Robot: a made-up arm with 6 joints. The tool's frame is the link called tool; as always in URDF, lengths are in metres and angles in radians.
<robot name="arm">
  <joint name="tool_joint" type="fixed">
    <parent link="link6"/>
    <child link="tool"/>
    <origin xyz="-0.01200 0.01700 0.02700" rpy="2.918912 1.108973 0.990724"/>
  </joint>
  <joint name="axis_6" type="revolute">
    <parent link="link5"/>
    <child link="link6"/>
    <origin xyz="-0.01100 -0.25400 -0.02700" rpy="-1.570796 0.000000 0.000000"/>
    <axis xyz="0 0 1"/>
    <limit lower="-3.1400" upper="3.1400" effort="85" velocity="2.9"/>
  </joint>
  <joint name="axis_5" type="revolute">
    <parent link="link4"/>
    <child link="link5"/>
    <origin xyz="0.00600 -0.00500 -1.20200" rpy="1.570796 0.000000 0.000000"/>
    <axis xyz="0 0 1"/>
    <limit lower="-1.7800" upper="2.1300" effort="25" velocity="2.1"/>
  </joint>
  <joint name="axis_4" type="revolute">
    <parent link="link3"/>
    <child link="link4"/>
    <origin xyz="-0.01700 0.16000 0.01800" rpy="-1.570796 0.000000 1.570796"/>
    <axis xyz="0 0 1"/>
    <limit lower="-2.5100" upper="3.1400" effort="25" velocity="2.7"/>
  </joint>
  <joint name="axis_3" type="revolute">
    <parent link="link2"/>
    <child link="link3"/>
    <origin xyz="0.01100 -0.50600 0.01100" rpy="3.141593 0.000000 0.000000"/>
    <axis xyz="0 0 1"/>
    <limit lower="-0.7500" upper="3.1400" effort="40" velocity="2.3"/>
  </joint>
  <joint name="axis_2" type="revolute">
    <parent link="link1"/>
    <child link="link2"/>
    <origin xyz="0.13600 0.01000 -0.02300" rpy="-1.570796 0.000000 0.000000"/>
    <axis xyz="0 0 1"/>
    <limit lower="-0.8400" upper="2.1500" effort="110" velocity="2.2"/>
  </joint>
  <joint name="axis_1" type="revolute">
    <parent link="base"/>
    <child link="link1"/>
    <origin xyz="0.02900 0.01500 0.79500" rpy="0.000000 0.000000 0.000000"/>
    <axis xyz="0 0 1"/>
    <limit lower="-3.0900" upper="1.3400" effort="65" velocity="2.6"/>
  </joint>
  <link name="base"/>
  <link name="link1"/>
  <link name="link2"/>
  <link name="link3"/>
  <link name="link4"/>
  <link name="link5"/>
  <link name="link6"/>
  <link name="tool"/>
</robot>
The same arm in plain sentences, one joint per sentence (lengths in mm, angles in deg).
The arm has six revolute joints in a row. What follows holds with every joint at zero, and every direction is one of the base frame's. Joint 1 is mounted 29 mm along +x and 15 mm along +y and 795 mm along +z from the base frame's origin and turns about +z, from -177.04 to 76.78 deg. Joint 2 is mounted 136 mm along +x and 10 mm along +y and 23 mm along -z from joint 1 and turns about +y, from -48.13 to 123.19 deg. Joint 3 is mounted 11 mm along +x and 11 mm along +y and 506 mm along +z from joint 2 and turns about -y, from -42.97 to 179.91 deg. Joint 4 is mounted 17 mm along -x and 18 mm along -y and 160 mm along +z from joint 3 and turns about -x, from -143.81 to 179.91 deg. Joint 5 is mounted 1202 mm along +x and 5 mm along -y and 6 mm along +z from joint 4 and turns about -y, from -101.99 to 122.04 deg. Joint 6 is mounted 254 mm along +x and 27 mm along +y and 11 mm along -z from joint 5 and turns about -x, from -179.91 to 179.91 deg. The tool frame, which is the frame that the pose is given for, is mounted 27 mm along -x and 17 mm along +y and 12 mm along -z from joint 6; its axes are the base frame's turned by roll 107.64, pitch -14.14 and yaw 22.6 deg (as in URDF: about the fixed x, then y, then z).
